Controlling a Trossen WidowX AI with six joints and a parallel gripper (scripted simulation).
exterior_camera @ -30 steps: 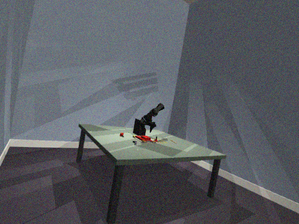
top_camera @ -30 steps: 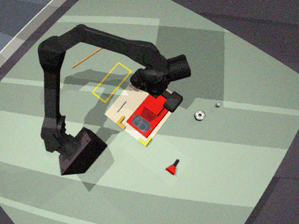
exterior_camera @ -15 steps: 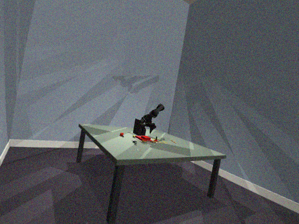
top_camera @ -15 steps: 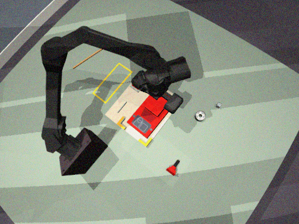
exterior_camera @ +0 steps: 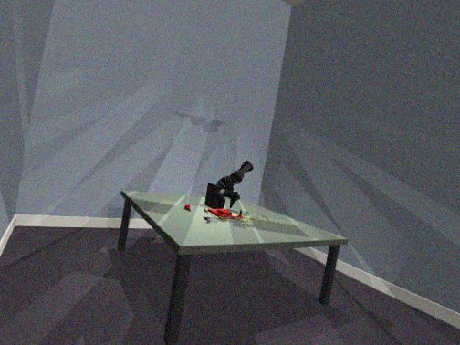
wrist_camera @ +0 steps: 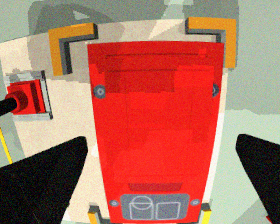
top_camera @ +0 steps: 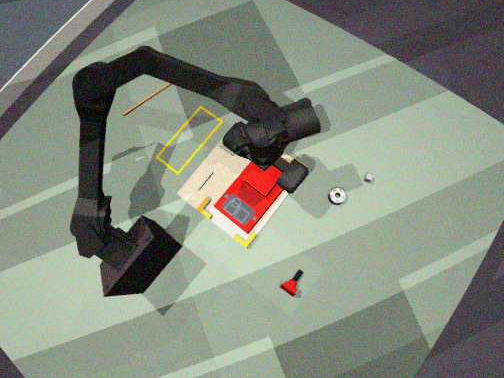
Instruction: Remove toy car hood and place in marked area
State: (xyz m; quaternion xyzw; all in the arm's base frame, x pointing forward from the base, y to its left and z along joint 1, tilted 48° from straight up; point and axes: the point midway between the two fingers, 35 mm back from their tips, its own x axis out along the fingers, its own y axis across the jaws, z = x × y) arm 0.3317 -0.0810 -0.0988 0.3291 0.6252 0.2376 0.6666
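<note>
Right now the hood is 3 cm below my gripper tip.
</note>
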